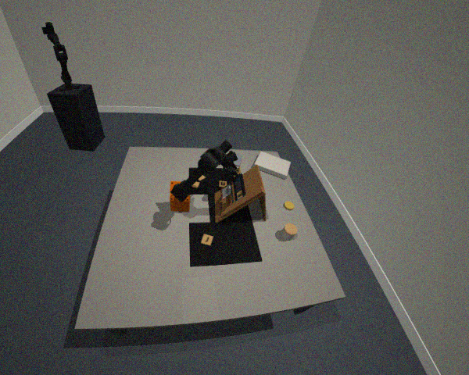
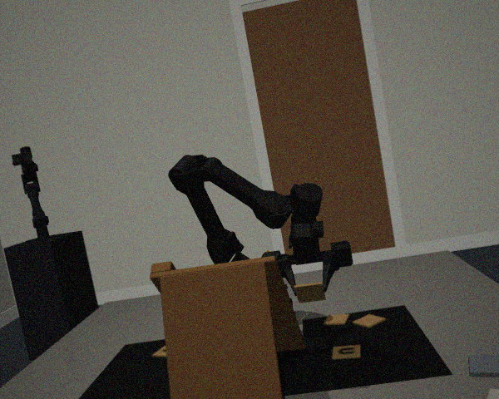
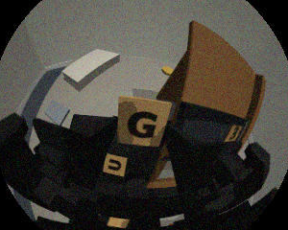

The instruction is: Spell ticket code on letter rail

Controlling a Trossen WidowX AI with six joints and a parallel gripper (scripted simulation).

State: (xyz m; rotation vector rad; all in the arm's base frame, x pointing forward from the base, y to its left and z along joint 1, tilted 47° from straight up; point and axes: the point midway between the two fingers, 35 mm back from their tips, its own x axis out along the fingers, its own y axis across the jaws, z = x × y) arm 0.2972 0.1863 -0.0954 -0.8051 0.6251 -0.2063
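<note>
Right now my gripper tip is 5 cm past the white ticket, 10 cm to the left of it and 8 cm above it. The rest, counted from my gripper tip: yellow disc 39 cm ahead, 11 cm to the right, 16 cm below; then black mat 13 cm behind, 17 cm to the right, 17 cm below; then grey-blue card 4 cm ahead, 35 cm to the left, 16 cm below.
</note>
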